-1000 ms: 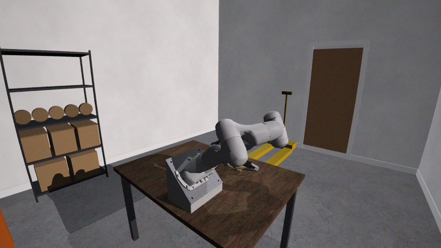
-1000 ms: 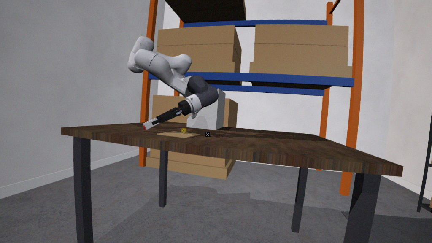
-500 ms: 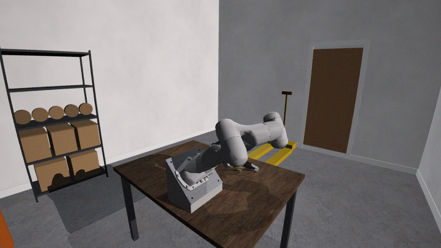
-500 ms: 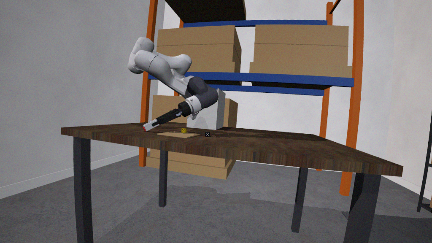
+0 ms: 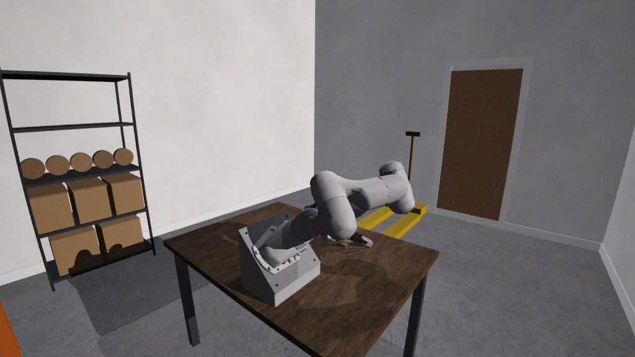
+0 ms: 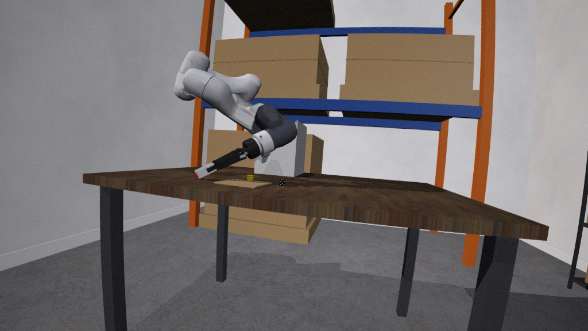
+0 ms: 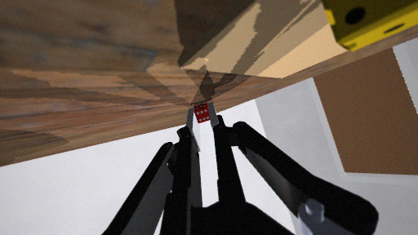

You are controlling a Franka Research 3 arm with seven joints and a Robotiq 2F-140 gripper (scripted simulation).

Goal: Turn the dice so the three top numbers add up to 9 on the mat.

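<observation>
Right now my hand is 30 mm past the yellow die, 150 mm to the right of it and 20 mm above it. Round my hand: red die: 10 mm ahead, 20 mm to the right, 20 mm below; then black die: 270 mm to the left, 20 mm below; then tan mat: 20 mm ahead, 150 mm to the left, 30 mm below.
</observation>
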